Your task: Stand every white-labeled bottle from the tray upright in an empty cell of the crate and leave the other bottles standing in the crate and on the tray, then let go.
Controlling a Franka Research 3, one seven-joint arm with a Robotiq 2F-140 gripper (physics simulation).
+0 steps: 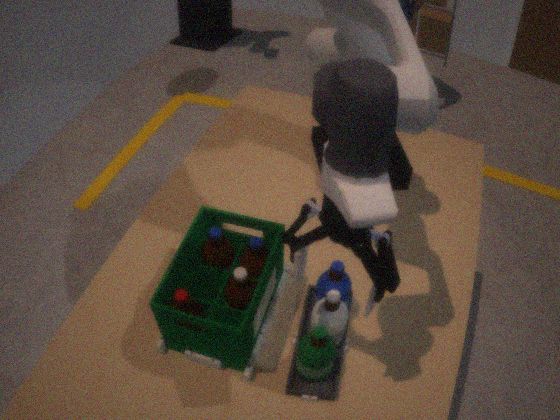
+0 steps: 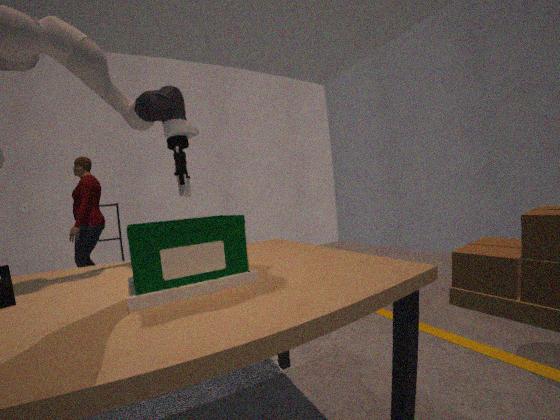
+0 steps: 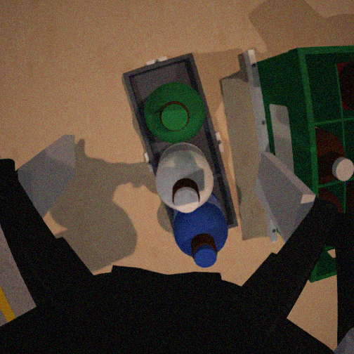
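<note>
On the dark tray [image 1: 312, 391] [image 3: 165, 80], a blue bottle [image 1: 334, 287] [image 3: 200, 227], a white-labeled bottle with white cap [image 1: 330, 320] [image 3: 180, 165] and a green bottle [image 1: 316, 356] [image 3: 175, 112] stand in a row, the white one in the middle. The green crate [image 1: 200, 332] [image 2: 145, 265] [image 3: 282, 75] holds brown bottles: two blue-capped at the back, a white-capped one [image 1: 239, 294] at middle right, a red-capped one [image 1: 182, 298] at front left. Its middle-left and front-right cells look empty. My gripper [image 1: 334, 283] [image 2: 184, 188] [image 3: 166, 163] is open, above the tray's bottles.
A light holder rail [image 1: 250, 371] [image 2: 195, 291] [image 3: 262, 125] runs along the crate's base, between crate and tray. The wooden table [image 1: 250, 165] [image 2: 300, 280] carries both. A person [image 2: 87, 210] stands behind the table. Stacked boxes [image 2: 487, 270] stand on the floor at right.
</note>
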